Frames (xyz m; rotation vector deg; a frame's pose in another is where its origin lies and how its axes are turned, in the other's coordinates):
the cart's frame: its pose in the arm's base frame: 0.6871 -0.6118 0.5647 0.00 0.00 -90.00
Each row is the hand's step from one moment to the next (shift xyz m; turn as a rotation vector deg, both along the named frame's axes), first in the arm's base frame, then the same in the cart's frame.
Working: the arm's base frame: its pose in the cart's frame: -0.6118 -0.6871 -0.5647 0.00 0.00 90.00

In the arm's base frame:
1: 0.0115 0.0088 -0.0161 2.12 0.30 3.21
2: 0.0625 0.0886 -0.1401 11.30 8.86 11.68
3: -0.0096 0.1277 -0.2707 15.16 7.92 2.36
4: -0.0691 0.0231 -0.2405 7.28 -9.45 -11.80
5: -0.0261 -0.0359 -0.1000 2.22 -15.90 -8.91
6: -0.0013 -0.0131 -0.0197 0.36 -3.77 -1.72
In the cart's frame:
1: -0.0088 0.0115 -0.0161 -0.30 2.12 3.21
2: -0.0886 0.0625 -0.1401 -8.86 11.30 11.68
3: -0.1277 -0.0096 -0.2707 -7.92 15.16 2.36
4: -0.0231 -0.0691 -0.2405 9.45 7.28 -11.80
5: 0.0359 -0.0261 -0.1000 15.90 2.22 -8.91
6: 0.0131 -0.0013 -0.0197 3.77 0.36 -1.72

